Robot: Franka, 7 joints.
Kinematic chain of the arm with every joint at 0, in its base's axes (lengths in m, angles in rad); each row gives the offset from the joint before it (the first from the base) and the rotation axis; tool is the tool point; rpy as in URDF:
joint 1: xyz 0 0 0.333 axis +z
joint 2: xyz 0 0 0 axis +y
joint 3: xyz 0 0 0.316 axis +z
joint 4: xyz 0.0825 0 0 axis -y
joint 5: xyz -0.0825 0 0.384 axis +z
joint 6: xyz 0 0 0 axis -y
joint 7: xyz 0.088 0 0 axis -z
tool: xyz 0 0 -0.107 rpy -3.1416 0 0
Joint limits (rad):
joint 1: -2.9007..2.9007
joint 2: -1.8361..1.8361
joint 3: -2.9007..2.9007
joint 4: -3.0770..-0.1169
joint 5: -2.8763..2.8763
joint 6: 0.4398..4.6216
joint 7: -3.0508..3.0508
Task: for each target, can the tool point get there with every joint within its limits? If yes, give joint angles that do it. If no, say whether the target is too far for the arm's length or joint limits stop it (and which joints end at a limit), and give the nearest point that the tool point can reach.
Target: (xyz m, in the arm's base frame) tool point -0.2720 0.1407 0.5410
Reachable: yes | joints 2.2034 -0.9480 0.6200 -2.6761 -1.1732 1.7732 -2.0716
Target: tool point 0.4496 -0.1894 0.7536
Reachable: yes | joints -2.3423 -0.6865 1.1465 -1.1743 0.5292 1.0124 -2.2726
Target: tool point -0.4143 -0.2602 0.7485
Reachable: yes | joints -1.0753 0.1391 -1.3857 -1.3433 -1.0028 1.0345 2.2301
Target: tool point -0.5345 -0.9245 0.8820
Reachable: no: too far | nearest point -0.3819 -0.6605 0.7252 | short by 0.343 m
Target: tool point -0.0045 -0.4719 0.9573
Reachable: yes | joints 0.5654 -0.8197 -0.7663 -1.0759 -1.4823 1.7397 0.2238
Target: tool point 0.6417 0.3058 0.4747
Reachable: yes | joints 0.8545 1.0690 -1.1893 -1.1666 -0.5428 4.2128 -1.5961
